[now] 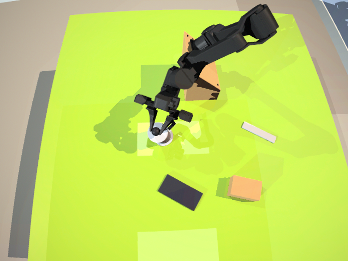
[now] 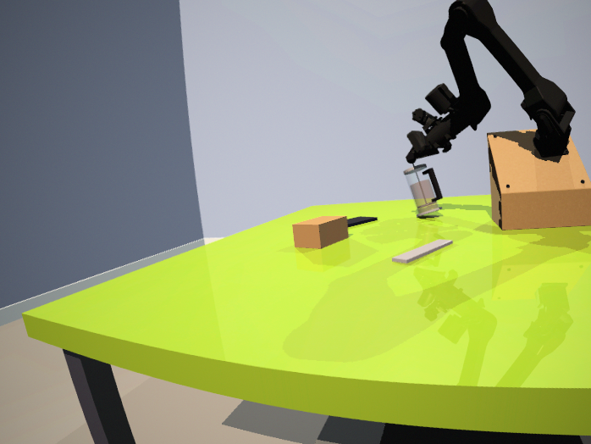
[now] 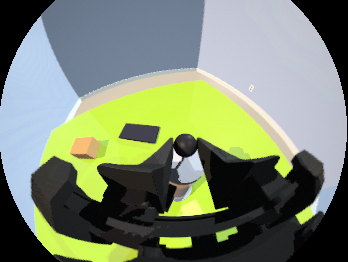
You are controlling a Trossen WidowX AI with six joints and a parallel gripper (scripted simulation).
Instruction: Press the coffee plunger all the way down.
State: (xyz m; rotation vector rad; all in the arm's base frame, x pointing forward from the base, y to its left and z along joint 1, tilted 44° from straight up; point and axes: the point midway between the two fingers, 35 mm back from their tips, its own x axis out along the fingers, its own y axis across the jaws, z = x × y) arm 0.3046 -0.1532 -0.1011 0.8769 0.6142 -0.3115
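The glass coffee press lies 70 mm below my gripper tip, 30 mm to the left of it and 30 mm behind it. Also, from my gripper tip: dark flat slab: 180 mm ahead, 160 mm below, 70 mm to the left.
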